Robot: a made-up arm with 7 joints. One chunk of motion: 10 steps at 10 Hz.
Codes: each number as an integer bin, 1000 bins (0 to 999) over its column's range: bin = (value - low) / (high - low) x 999, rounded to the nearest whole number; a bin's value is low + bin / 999 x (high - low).
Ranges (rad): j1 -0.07..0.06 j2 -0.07..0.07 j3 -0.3..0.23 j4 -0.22..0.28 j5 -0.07..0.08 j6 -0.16..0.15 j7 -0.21..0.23
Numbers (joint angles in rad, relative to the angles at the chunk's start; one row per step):
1: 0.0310 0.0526 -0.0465 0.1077 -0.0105 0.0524 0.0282
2: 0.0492 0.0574 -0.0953 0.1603 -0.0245 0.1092 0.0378
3: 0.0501 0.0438 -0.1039 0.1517 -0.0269 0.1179 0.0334
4: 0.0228 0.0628 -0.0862 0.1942 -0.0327 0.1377 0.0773
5: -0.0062 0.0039 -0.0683 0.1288 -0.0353 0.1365 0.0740
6: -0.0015 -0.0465 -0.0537 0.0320 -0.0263 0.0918 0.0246
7: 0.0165 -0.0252 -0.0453 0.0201 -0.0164 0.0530 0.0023
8: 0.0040 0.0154 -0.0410 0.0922 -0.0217 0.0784 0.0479
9: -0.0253 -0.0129 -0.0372 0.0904 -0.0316 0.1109 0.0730
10: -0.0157 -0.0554 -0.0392 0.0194 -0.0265 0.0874 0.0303
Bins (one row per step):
1: 776 875 478 655 396 684 541
2: 916 909 386 760 303 868 563
3: 923 812 370 743 287 896 553
4: 713 948 403 828 248 959 652
5: 490 527 437 697 231 955 645
6: 526 168 464 503 291 811 533
7: 665 320 480 480 357 686 482
8: 569 609 488 624 322 768 586
9: 344 407 495 620 256 873 643
10: 417 104 492 478 290 797 546

